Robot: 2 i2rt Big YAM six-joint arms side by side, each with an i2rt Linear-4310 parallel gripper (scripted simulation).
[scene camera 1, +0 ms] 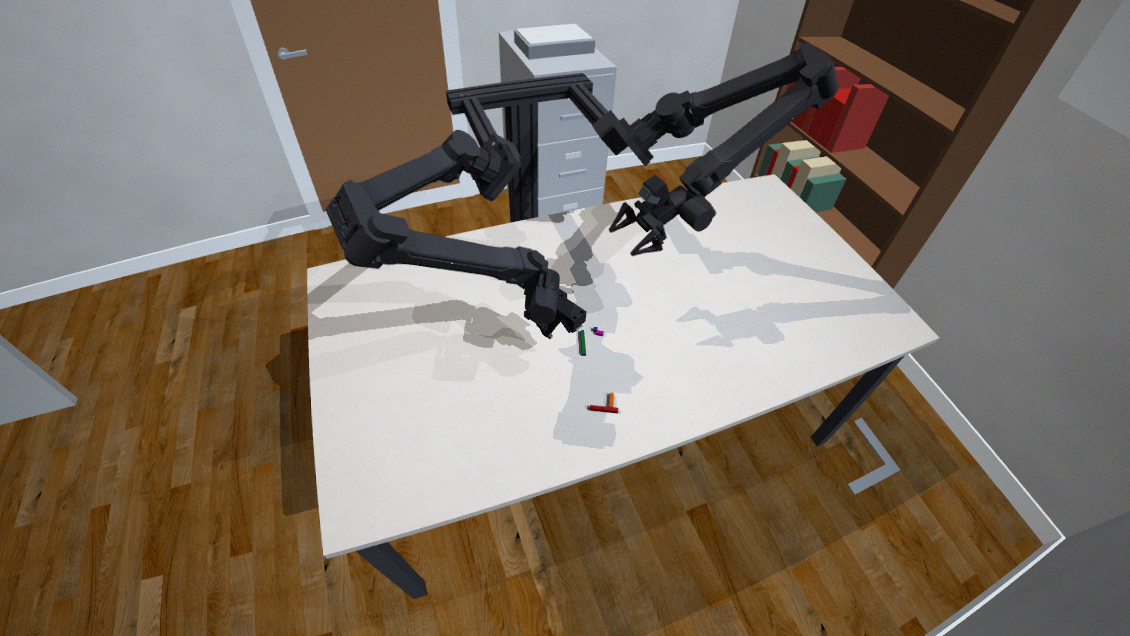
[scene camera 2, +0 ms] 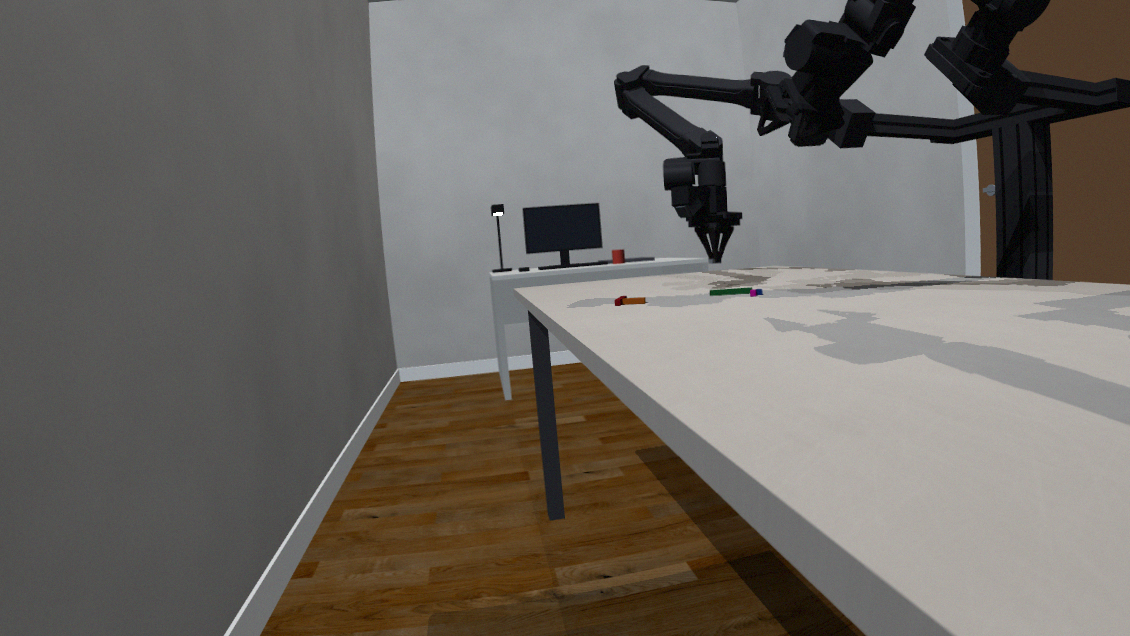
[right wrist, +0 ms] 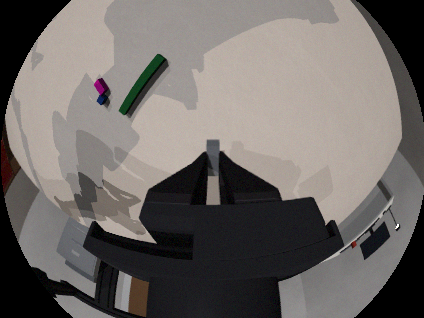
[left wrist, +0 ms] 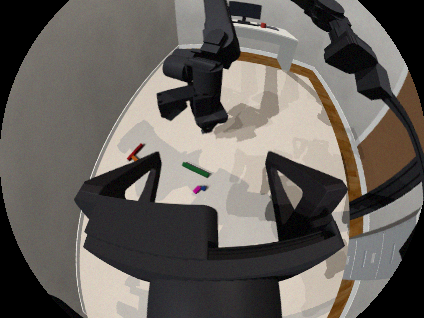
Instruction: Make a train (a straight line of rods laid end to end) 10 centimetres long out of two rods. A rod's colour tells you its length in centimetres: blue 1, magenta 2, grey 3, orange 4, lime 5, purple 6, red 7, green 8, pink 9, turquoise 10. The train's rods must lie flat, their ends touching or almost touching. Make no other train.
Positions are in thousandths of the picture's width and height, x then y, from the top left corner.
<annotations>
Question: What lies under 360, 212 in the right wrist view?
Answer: A green rod.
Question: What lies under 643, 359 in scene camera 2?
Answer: The right gripper.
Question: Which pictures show the left gripper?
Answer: Scene camera 1, scene camera 2 and the left wrist view only.
</annotations>
